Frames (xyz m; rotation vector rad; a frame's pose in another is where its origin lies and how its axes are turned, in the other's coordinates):
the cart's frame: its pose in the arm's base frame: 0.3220 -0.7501 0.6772 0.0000 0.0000 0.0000
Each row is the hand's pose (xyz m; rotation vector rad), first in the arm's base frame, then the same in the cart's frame.
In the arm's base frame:
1: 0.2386 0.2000 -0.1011 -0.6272 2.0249 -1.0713
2: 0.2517 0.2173 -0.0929 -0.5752 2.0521 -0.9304
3: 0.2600 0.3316 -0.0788 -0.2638 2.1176 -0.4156
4: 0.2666 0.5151 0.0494 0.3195 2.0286 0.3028
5: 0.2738 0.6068 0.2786 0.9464 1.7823 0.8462
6: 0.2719 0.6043 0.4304 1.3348 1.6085 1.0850
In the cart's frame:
1: -0.0834 0.9501 -0.7783 -0.6272 2.0249 -1.0713
2: -0.0703 0.9674 -0.7701 -0.5752 2.0521 -0.9304
3: -0.0620 1.0817 -0.7560 -0.2638 2.1176 -0.4156
4: -0.0554 1.2652 -0.6278 0.3195 2.0286 0.3028
5: -0.0482 1.3569 -0.3986 0.9464 1.7823 0.8462
6: -0.0501 1.3544 -0.2468 1.3348 1.6085 1.0850

